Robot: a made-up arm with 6 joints.
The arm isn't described. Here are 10 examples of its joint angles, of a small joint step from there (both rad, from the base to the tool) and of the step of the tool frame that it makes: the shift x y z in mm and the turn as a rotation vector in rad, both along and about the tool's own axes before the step.
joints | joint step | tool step
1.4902 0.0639 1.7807 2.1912 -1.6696 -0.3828 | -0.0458 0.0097 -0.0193 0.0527 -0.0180 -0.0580 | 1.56 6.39 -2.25 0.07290 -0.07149 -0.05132
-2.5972 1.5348 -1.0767 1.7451 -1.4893 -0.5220 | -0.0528 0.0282 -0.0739 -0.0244 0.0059 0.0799 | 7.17 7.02 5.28 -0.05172 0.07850 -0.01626
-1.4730 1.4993 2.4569 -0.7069 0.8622 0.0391 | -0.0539 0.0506 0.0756 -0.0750 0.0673 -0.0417 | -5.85 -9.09 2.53 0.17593 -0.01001 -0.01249
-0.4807 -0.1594 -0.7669 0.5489 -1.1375 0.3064 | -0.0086 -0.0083 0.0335 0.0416 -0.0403 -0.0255 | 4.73 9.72 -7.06 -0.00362 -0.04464 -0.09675
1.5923 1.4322 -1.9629 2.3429 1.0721 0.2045 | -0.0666 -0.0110 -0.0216 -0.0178 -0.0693 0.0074 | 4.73 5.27 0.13 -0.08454 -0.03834 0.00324
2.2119 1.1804 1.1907 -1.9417 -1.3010 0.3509 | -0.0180 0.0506 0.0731 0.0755 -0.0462 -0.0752 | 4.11 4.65 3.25 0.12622 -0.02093 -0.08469
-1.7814 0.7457 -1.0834 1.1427 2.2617 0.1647 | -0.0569 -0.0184 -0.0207 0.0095 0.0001 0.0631 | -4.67 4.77 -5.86 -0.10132 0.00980 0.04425
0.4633 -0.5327 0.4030 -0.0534 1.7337 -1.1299 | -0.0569 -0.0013 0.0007 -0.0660 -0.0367 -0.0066 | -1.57 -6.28 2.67 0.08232 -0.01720 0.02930
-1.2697 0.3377 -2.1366 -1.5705 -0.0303 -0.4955 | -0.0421 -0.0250 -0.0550 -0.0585 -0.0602 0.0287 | 1.00 5.18 -9.49 -0.04468 -0.04316 -0.04364
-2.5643 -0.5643 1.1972 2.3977 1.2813 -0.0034 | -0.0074 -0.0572 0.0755 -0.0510 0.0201 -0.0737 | -2.77 16.61 2.88 0.07333 -0.04712 -0.14477
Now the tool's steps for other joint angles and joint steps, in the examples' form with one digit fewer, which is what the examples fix.
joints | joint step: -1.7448 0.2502 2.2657 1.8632 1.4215 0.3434 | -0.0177 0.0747 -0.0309 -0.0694 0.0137 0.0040
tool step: 9.1 6.8 9.4 0.0126 0.0505 0.0029
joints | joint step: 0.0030 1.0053 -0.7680 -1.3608 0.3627 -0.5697 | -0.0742 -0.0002 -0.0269 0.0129 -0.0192 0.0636
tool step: -6.9 -16.7 4.2 -0.0861 0.0192 0.0963
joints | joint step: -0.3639 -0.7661 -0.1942 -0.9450 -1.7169 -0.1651 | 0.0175 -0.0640 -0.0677 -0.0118 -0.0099 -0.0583
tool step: -9.5 -0.5 -8.4 0.0716 -0.1081 -0.0457
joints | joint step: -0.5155 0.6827 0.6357 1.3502 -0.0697 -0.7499 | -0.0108 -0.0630 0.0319 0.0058 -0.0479 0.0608
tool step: -2.8 -5.6 -2.6 -0.0002 -0.0889 0.0243
